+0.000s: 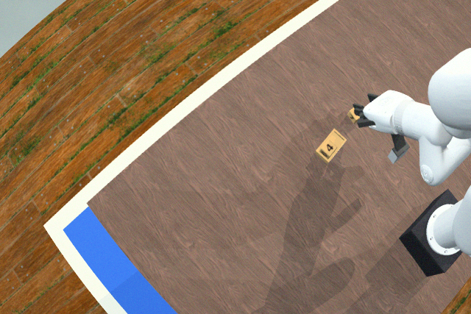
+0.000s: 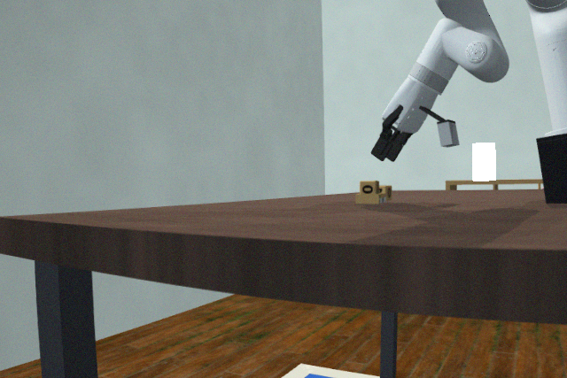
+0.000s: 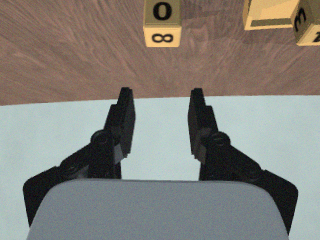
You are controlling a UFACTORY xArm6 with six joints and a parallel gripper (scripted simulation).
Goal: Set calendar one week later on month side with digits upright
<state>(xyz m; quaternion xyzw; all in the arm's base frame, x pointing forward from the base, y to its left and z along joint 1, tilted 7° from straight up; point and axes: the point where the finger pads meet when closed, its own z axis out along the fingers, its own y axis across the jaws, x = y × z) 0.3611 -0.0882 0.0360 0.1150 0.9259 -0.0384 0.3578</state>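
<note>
The wooden cube lies 9 cm below my hand and 1 cm ahead of it. From my hand the other things lie so: tray 10 cm to the left, 9 cm below, 1 cm ahead.
</note>
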